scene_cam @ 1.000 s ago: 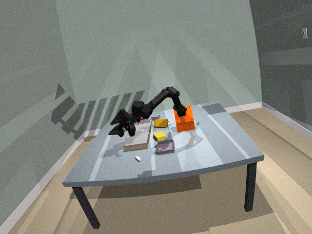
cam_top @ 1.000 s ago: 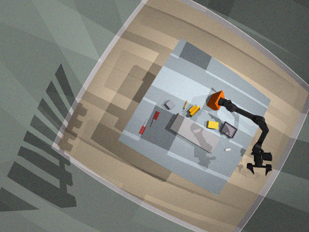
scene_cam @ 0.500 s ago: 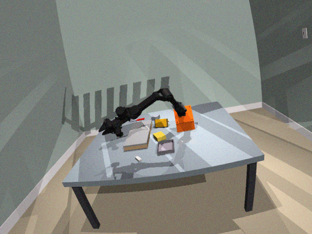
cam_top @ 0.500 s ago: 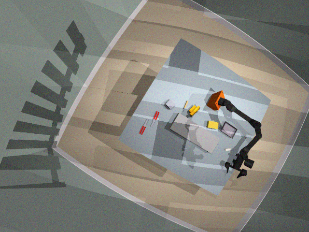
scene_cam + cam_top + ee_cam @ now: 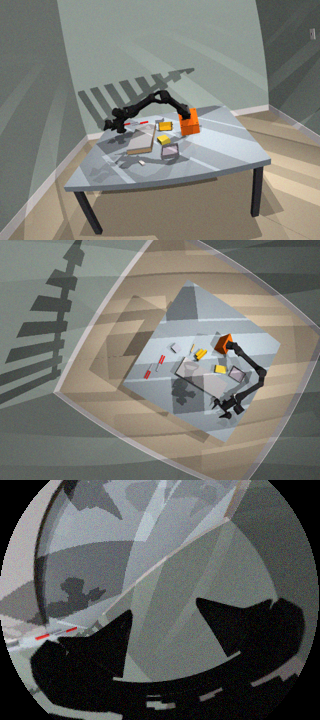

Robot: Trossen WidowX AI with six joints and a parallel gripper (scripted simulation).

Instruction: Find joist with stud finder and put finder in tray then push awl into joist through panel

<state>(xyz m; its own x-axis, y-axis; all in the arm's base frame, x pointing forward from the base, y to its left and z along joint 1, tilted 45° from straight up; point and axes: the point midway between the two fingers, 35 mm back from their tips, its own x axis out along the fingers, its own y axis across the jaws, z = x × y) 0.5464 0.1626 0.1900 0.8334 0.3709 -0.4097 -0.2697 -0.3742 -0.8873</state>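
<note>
My gripper tip is 40 cm to the left of the yellow stud finder, 36 cm past it and 17 cm above it. From my gripper tip the other things lie so: white piece (27 cm behind, 20 cm to the left, 19 cm below); then yellow block (38 cm behind, 18 cm below, 12 cm to the right); then dark grey tray (44 cm behind, 18 cm below, 8 cm to the left).
</note>
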